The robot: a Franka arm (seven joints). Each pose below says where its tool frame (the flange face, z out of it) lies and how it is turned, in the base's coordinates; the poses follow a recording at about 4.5 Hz.
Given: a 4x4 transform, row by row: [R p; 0 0 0 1], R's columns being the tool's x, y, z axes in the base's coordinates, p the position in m. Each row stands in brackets.
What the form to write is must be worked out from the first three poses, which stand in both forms.
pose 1, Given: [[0.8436, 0.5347, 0.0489, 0.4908], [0.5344, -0.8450, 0.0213, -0.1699], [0.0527, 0.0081, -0.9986, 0.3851], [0, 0, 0, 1]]
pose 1, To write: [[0.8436, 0.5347, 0.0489, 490.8], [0.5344, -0.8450, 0.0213, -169.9], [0.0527, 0.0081, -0.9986, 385.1], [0, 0, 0, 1]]
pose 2, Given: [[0.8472, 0.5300, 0.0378, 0.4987], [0.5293, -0.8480, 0.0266, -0.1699], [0.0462, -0.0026, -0.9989, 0.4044], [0, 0, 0, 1]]
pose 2, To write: [[0.8472, 0.5300, 0.0378, 498.7], [0.5293, -0.8480, 0.0266, -169.9], [0.0462, -0.0026, -0.9989, 404.4], [0, 0, 0, 1]]
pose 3, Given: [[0.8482, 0.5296, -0.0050, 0.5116], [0.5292, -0.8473, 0.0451, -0.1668], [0.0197, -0.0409, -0.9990, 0.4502], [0, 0, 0, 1]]
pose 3, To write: [[0.8482, 0.5296, -0.0050, 511.6], [0.5292, -0.8473, 0.0451, -166.8], [0.0197, -0.0409, -0.9990, 450.2], [0, 0, 0, 1]]
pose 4, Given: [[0.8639, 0.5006, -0.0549, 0.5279], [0.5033, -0.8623, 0.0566, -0.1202], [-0.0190, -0.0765, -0.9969, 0.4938], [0, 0, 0, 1]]
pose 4, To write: [[0.8639, 0.5006, -0.0549, 527.9], [0.5033, -0.8623, 0.0566, -120.2], [-0.0190, -0.0765, -0.9969, 493.8], [0, 0, 0, 1]]
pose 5, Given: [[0.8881, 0.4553, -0.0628, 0.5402], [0.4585, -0.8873, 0.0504, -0.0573], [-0.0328, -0.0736, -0.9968, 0.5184], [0, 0, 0, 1]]
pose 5, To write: [[0.8881, 0.4553, -0.0628, 540.2], [0.4585, -0.8873, 0.0504, -57.3], [-0.0328, -0.0736, -0.9968, 518.4], [0, 0, 0, 1]]
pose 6, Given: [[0.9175, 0.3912, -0.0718, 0.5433], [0.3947, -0.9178, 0.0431, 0.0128], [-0.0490, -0.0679, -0.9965, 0.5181], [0, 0, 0, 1]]
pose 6, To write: [[0.9175, 0.3912, -0.0718, 543.3], [0.3947, -0.9178, 0.0431, 12.8], [-0.0490, -0.0679, -0.9965, 518.1], [0, 0, 0, 1]]
